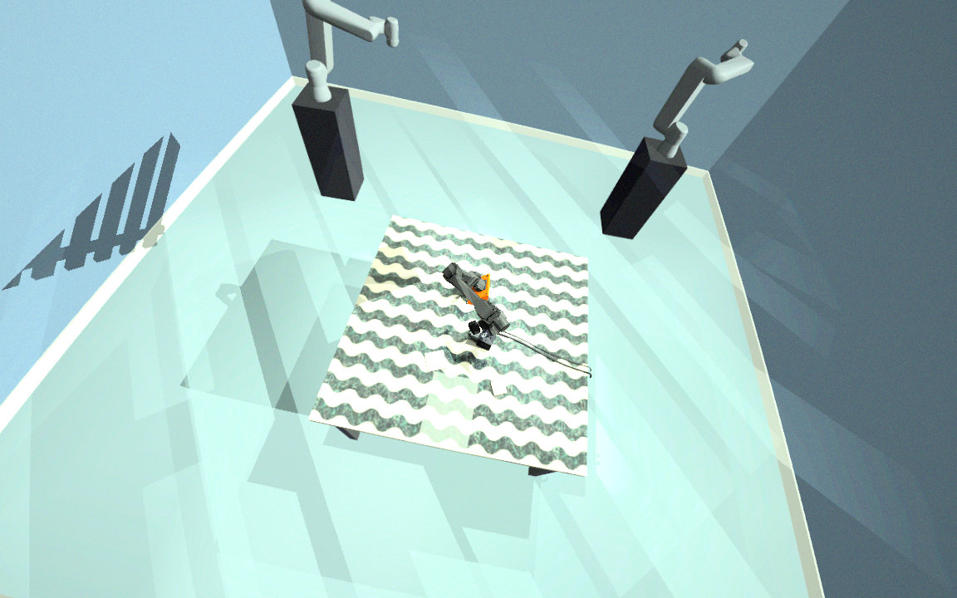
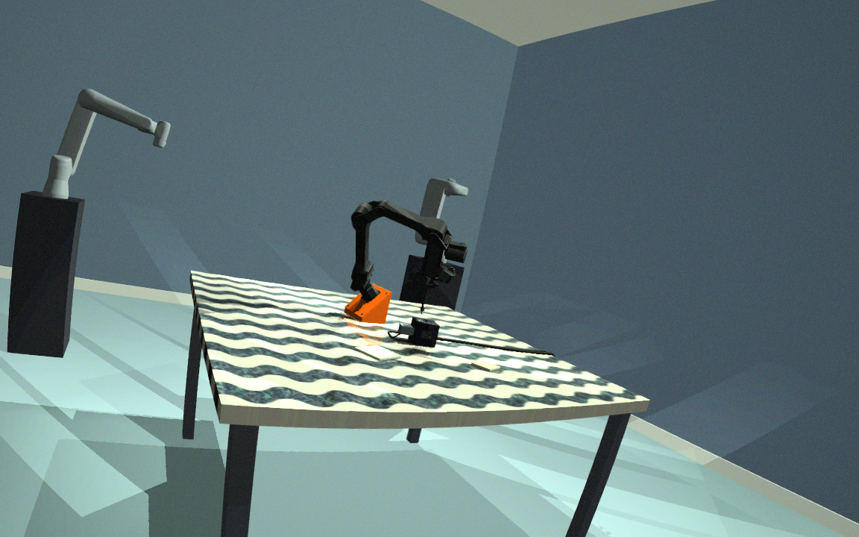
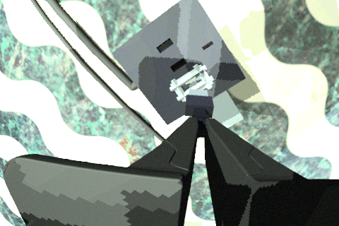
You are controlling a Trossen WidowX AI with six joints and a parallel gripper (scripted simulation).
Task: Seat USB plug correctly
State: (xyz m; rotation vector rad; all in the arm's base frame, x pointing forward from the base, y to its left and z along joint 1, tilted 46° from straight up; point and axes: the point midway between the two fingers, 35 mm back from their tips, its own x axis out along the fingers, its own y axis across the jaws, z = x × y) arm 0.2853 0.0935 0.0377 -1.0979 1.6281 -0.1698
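The dark USB plug is 20 mm below my gripper tip.
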